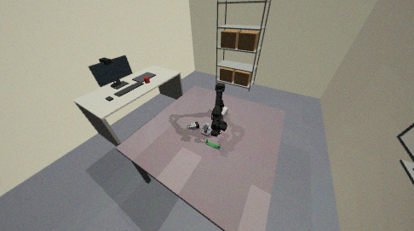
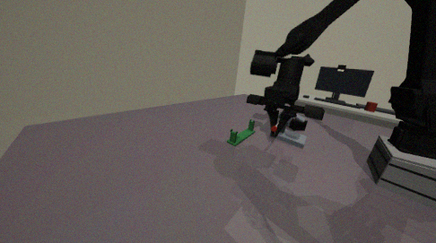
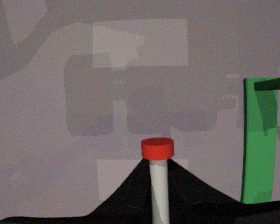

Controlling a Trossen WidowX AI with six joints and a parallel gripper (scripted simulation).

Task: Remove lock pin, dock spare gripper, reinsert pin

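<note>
Right now my gripper tip is 10 cm short of the green cradle, 3 cm to the left of it and 3 cm above it. From my gripper tip the other things lie so: mount 14 cm to the right, 3 cm behind; then spare gripper 29 cm to the right, 3 cm below, 3 cm behind.
</note>
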